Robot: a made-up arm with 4 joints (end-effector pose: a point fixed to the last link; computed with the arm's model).
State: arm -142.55 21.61 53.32 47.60
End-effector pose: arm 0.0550 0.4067 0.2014 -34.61 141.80 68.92
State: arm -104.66 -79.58 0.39 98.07
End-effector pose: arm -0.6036 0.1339 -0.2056 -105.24 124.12 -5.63
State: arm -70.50 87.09 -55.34 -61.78
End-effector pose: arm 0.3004 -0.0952 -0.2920 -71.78 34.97 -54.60
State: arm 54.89 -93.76 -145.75 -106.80
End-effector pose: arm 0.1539 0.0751 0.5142 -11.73 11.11 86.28
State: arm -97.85 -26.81 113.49 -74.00
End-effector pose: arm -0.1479 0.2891 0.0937 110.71 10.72 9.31
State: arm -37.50 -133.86 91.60 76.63
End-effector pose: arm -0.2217 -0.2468 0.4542 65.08 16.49 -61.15
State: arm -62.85 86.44 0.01 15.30
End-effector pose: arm 0.3645 -0.0469 -0.2034 -84.43 -61.89 -37.20
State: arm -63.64 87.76 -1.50 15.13
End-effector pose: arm 0.3666 -0.0602 -0.2026 -85.76 -60.74 -37.25
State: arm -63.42 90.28 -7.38 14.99
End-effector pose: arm 0.3571 -0.0854 -0.2207 -89.10 -54.99 -33.39
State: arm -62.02 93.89 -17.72 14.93
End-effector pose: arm 0.3284 -0.1213 -0.2558 -93.56 -44.08 -25.52
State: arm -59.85 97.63 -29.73 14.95
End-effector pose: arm 0.2821 -0.1570 -0.2924 -96.95 -30.69 -16.01
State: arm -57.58 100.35 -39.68 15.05
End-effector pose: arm 0.2342 -0.1807 -0.3176 -98.29 -19.18 -7.77
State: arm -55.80 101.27 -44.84 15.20
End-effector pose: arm 0.2040 -0.1874 -0.3302 -98.23 -13.08 -2.74
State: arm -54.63 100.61 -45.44 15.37
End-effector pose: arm 0.1949 -0.1812 -0.3361 -97.68 -12.28 -0.79
